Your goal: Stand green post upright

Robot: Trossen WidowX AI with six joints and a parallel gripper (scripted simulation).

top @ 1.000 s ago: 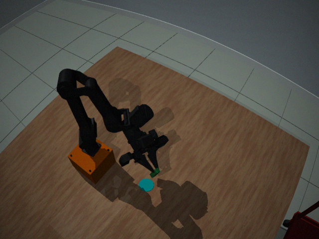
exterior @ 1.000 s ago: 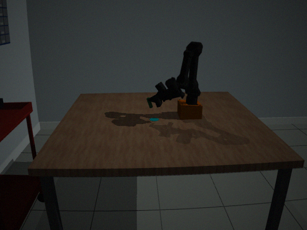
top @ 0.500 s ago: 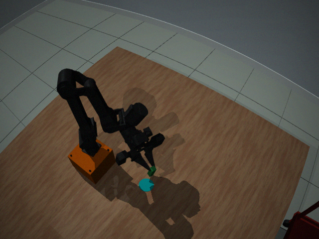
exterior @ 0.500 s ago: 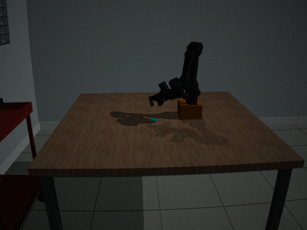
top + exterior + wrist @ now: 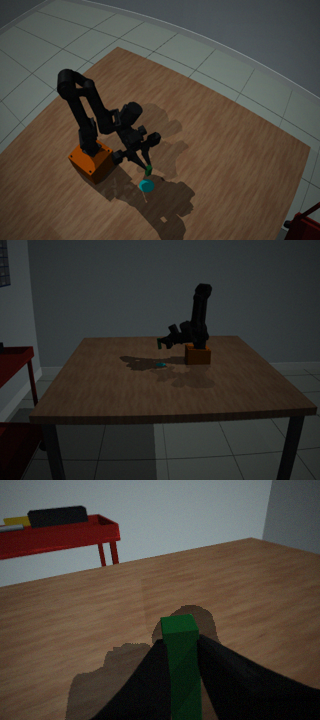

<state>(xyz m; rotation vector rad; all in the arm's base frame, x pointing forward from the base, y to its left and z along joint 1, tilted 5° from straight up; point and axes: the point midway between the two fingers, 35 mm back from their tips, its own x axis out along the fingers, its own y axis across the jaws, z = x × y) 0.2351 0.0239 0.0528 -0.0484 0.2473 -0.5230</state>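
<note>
The cyan circle is 1 cm behind my gripper tip, 1 cm to the right of it and 16 cm below it. The rest, counted from my gripper tip: green post: 2 cm below.
</note>
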